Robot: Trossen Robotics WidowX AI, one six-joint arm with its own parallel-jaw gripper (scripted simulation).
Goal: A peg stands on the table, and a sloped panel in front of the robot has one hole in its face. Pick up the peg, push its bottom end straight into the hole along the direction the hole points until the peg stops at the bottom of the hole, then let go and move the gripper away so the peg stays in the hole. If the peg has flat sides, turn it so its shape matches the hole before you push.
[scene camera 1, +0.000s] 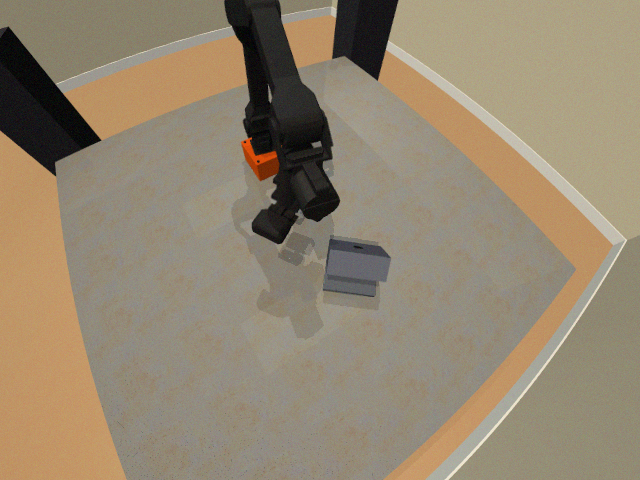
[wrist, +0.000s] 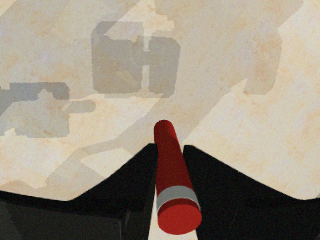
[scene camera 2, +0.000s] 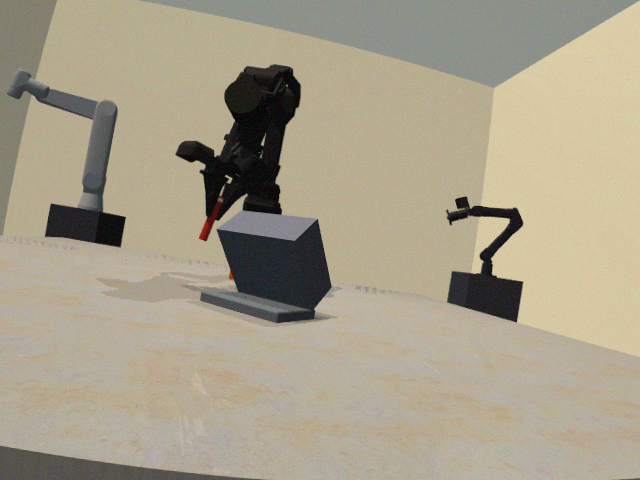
Scene:
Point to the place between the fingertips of my gripper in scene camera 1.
284, 225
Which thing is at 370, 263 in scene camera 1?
A grey sloped panel block.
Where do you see a red round peg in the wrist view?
176, 203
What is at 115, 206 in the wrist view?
My gripper.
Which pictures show my gripper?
Scene camera 1, the wrist view and scene camera 2: all of them.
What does my gripper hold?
A red round peg.

